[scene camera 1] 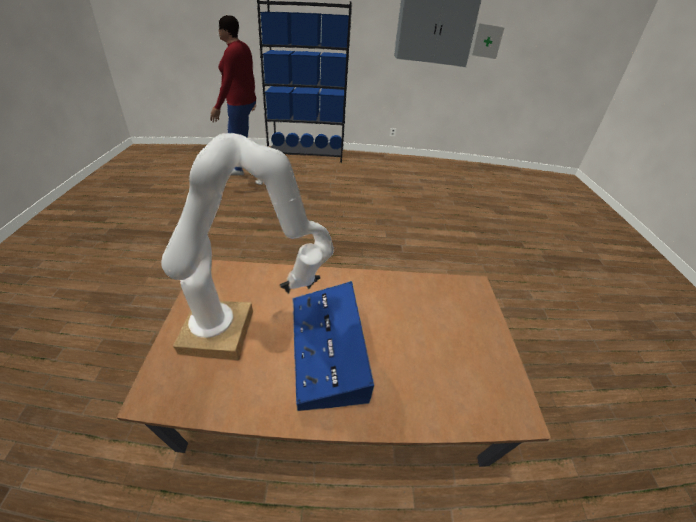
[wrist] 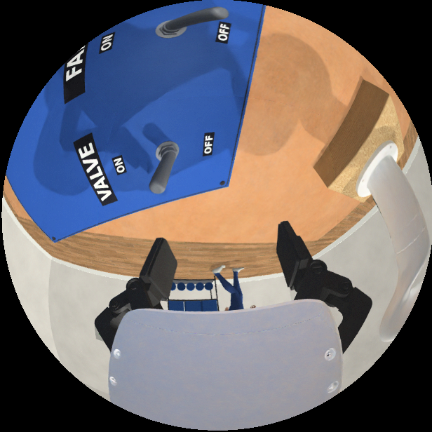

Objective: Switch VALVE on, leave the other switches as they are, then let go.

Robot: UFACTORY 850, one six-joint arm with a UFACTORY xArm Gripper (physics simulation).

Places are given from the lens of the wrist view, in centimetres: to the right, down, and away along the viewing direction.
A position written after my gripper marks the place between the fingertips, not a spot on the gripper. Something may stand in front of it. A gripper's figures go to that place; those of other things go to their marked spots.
my gripper [wrist: 222,244]: 0, 2, 12
blue switch panel [wrist: 91,159]: -11, -5, 9
